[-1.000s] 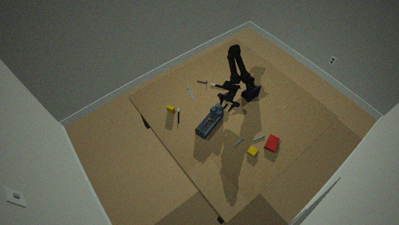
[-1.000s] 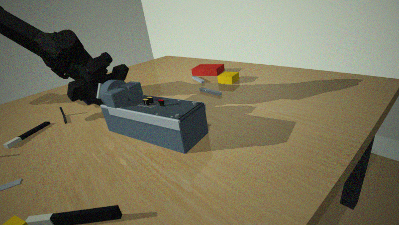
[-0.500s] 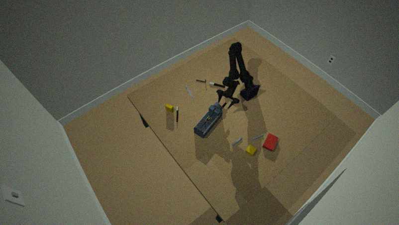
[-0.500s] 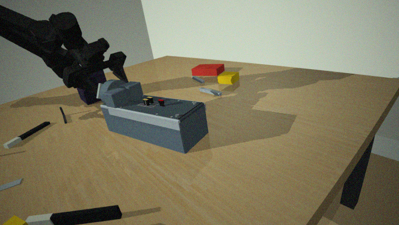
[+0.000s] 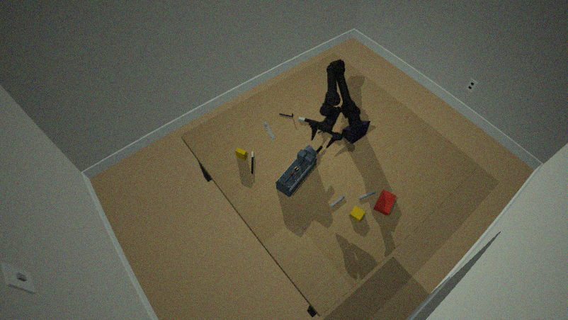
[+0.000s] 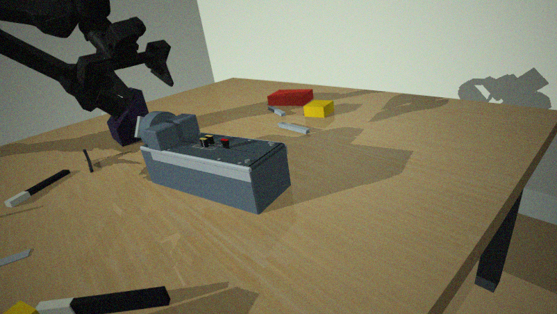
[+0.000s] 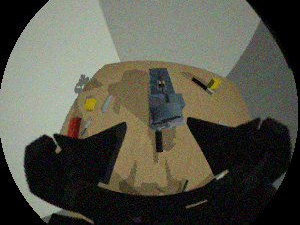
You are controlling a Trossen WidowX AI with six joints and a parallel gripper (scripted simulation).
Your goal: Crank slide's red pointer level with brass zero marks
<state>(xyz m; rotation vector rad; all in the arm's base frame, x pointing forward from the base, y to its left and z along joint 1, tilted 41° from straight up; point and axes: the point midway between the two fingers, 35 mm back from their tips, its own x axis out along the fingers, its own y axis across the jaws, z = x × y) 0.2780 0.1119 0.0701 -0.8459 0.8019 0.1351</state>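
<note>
Right now my gripper tip is 80 mm above the dark crank handle, 20 mm to the left of it and 20 mm past it. The rest, counted from my gripper tip: red pointer: 200 mm ahead, 70 mm below, 50 mm to the left; red block: 420 mm to the left, 160 mm behind, 140 mm below; grey bar: 340 mm to the right, 160 mm below, 130 mm ahead.
</note>
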